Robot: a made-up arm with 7 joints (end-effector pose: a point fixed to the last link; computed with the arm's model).
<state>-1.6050 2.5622 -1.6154 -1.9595 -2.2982 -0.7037 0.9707</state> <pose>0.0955 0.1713 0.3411 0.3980 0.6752 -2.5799</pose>
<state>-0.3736 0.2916 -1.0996 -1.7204 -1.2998 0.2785 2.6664</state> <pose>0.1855 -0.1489 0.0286 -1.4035 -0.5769 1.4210</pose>
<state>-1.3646 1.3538 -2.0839 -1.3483 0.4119 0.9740 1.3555</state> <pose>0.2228 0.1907 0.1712 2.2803 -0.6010 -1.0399</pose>
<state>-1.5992 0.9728 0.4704 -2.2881 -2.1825 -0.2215 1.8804</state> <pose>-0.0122 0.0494 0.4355 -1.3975 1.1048 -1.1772</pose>
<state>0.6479 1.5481 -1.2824 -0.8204 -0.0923 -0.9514 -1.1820</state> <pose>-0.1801 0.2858 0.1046 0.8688 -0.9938 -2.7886</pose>
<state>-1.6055 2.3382 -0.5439 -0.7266 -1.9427 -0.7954 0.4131</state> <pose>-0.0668 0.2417 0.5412 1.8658 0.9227 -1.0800</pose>
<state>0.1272 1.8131 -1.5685 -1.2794 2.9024 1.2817 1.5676</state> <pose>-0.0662 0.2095 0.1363 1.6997 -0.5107 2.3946</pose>
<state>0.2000 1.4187 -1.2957 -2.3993 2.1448 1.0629 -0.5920</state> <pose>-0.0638 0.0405 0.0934 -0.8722 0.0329 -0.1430</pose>
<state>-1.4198 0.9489 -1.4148 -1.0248 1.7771 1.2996 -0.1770</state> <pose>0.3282 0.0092 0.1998 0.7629 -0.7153 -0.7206</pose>
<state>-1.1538 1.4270 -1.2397 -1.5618 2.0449 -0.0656 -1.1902</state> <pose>0.2745 0.0626 0.2167 2.5425 -0.5514 -2.5780</pose>
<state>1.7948 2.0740 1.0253 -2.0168 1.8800 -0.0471 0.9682</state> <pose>0.0749 0.1310 0.1195 -0.1963 -0.6884 1.2774</pose>
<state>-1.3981 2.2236 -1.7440 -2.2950 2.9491 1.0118 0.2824</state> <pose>0.0618 0.1044 0.2399 -0.2304 -0.0194 0.7764</pose>
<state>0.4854 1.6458 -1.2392 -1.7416 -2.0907 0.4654 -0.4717</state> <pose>-0.0693 0.1537 0.0604 0.6185 -0.1957 2.2250</pose>
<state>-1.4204 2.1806 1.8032 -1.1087 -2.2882 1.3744 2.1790</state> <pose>-0.2213 0.1716 0.3041 0.3136 -0.7260 -1.0873</pose>
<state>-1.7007 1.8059 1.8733 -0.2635 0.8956 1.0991 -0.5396</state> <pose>-0.0459 0.3177 0.4048 -2.0444 0.5918 2.6591</pose>
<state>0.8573 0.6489 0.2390 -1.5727 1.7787 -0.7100 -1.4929</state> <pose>-0.0301 0.1562 0.0165 2.6043 -0.5320 -1.1282</pose>
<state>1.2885 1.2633 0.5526 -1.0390 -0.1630 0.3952 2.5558</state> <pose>-0.1635 0.3230 0.1852 -2.0322 -1.1552 -1.8273</pose>
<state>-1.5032 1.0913 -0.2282 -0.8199 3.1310 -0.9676 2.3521</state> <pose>0.2844 0.0852 0.5164 2.4248 -0.0537 -1.3544</pose>
